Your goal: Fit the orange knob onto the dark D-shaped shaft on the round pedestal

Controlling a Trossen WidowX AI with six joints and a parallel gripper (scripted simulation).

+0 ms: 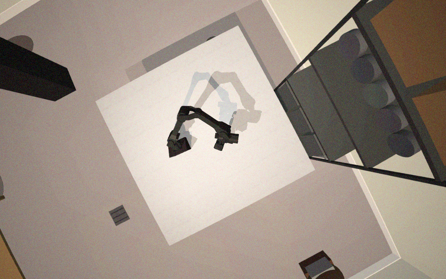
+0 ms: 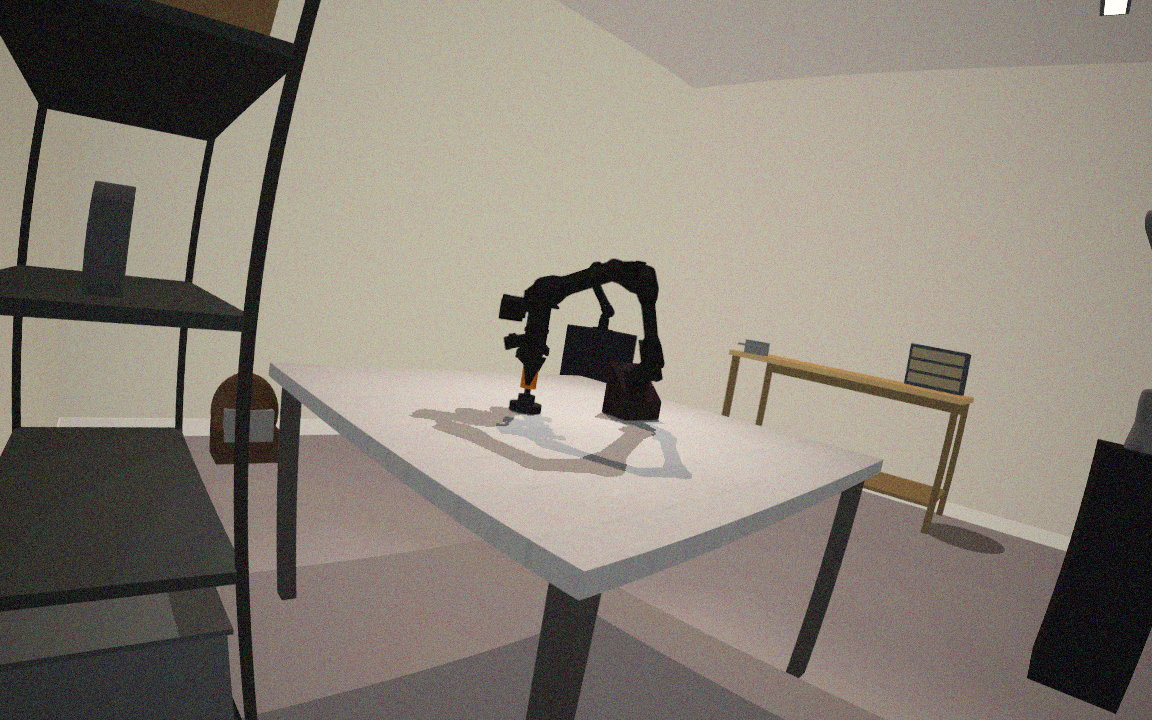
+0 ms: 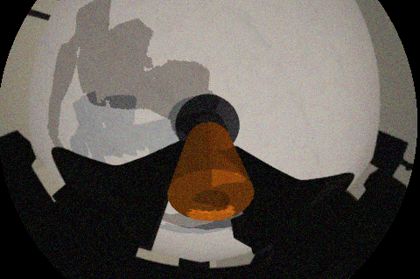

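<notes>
My gripper tip is 2 cm below the orange knob. From my gripper tip the other things lie so: dark round pedestal (4 cm below).
</notes>
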